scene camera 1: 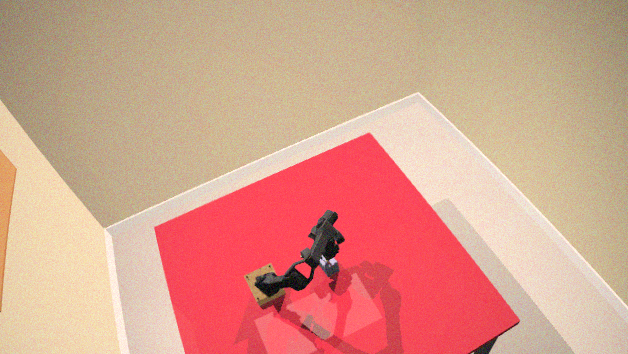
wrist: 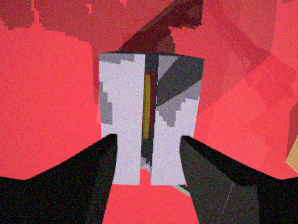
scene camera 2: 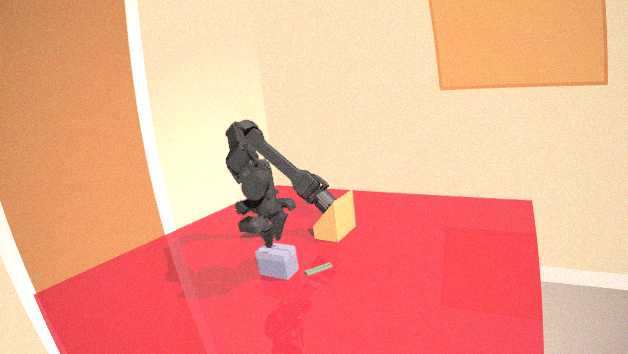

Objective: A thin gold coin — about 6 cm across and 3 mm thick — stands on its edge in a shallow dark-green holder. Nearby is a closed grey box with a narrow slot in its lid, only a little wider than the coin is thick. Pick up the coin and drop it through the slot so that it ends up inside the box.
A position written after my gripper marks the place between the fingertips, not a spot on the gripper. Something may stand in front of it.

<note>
In view: my gripper [scene camera 2: 274,244].
My gripper is seen too in the wrist view [wrist: 149,142].
</note>
